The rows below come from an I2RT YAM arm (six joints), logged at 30 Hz.
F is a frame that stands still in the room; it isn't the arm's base.
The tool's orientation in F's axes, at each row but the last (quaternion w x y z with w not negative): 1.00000, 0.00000, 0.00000, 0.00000; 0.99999, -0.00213, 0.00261, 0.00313; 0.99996, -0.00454, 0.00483, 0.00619; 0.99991, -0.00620, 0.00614, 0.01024; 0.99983, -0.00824, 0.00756, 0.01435; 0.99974, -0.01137, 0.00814, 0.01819; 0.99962, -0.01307, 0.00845, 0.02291; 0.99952, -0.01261, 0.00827, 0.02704; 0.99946, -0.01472, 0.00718, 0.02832; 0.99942, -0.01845, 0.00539, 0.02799; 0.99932, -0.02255, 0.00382, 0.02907
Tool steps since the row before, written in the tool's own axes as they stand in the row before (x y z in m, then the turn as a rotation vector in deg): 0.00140, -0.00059, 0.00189, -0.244, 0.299, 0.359; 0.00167, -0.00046, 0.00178, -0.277, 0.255, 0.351; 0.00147, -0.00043, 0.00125, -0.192, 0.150, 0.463; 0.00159, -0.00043, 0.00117, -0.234, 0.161, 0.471; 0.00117, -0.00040, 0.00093, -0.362, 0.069, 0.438; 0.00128, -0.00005, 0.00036, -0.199, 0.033, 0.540; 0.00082, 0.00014, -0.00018, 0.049, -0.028, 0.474; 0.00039, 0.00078, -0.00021, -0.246, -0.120, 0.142; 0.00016, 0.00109, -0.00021, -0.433, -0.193, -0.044; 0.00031, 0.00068, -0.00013, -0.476, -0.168, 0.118; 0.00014, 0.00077, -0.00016, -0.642, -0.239, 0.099
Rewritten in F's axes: 0.00140, -0.00059, 0.00189, -0.244, 0.299, 0.359; 0.00168, -0.00044, 0.00177, -0.277, 0.255, 0.351; 0.00149, -0.00040, 0.00124, -0.189, 0.152, 0.463; 0.00161, -0.00038, 0.00116, -0.232, 0.162, 0.472; 0.00119, -0.00035, 0.00092, -0.357, 0.066, 0.442; 0.00129, 0.00000, 0.00034, -0.191, 0.038, 0.542; 0.00081, 0.00017, -0.00020, 0.058, -0.013, 0.474; 0.00034, 0.00079, -0.00024, -0.237, -0.129, 0.149; 0.00009, 0.00109, -0.00024, -0.422, -0.218, -0.032; 0.00027, 0.00069, -0.00016, -0.465, -0.190, 0.130; 0.00009, 0.00077, -0.00020, -0.626, -0.271, 0.115
